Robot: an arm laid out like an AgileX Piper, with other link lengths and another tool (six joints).
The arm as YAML. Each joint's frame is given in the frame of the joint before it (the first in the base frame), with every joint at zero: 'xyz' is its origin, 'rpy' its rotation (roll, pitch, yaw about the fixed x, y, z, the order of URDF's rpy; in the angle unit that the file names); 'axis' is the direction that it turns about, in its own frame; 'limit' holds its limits. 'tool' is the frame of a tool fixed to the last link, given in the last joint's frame.
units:
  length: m
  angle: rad
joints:
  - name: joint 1
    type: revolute
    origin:
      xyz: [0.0, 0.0, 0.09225]
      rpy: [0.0, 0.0, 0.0]
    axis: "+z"
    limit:
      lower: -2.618
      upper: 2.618
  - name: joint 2
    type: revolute
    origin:
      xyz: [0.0, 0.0, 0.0]
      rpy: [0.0, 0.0, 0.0]
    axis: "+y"
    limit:
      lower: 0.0
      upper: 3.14
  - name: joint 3
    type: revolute
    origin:
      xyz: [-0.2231, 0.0, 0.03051]
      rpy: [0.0, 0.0, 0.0]
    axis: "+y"
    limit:
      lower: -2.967
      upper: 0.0
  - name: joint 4
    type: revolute
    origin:
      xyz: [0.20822, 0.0, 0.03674]
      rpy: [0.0, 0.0, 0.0]
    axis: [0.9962, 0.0, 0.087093]
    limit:
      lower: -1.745
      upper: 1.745
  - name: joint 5
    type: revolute
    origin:
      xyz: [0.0, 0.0, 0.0]
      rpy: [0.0, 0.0, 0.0]
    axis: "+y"
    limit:
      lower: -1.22
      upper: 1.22
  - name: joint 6
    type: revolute
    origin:
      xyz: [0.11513, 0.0, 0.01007]
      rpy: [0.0, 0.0, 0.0]
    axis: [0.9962, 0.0, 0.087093]
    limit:
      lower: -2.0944
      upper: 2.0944
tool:
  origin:
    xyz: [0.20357, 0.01, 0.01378]
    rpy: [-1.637, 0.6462, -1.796]
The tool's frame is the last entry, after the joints.
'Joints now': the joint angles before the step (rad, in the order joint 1, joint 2, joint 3, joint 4, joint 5, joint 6). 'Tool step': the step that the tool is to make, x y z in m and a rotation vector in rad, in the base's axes. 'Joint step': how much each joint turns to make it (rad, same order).
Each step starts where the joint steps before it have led.
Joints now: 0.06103 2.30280 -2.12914 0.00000 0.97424 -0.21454
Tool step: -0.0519 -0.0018 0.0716 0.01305 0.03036 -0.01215
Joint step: -0.00316 -0.24282 0.05855 0.00946 0.21375 0.01142
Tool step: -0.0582 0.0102 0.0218 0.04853 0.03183 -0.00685
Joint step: 0.00011 -0.25210 0.26277 0.04467 0.01792 0.01305
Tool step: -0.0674 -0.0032 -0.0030 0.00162 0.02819 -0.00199
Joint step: 0.00011 -0.28091 0.34761 0.00309 -0.03872 0.00012
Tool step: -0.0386 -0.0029 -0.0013 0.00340 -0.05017 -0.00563
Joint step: -0.00023 -0.24049 0.27139 0.00011 -0.08136 0.00082
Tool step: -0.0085 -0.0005 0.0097 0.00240 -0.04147 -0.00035
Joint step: 0.00028 -0.08858 0.05332 -0.00016 -0.00630 0.00031
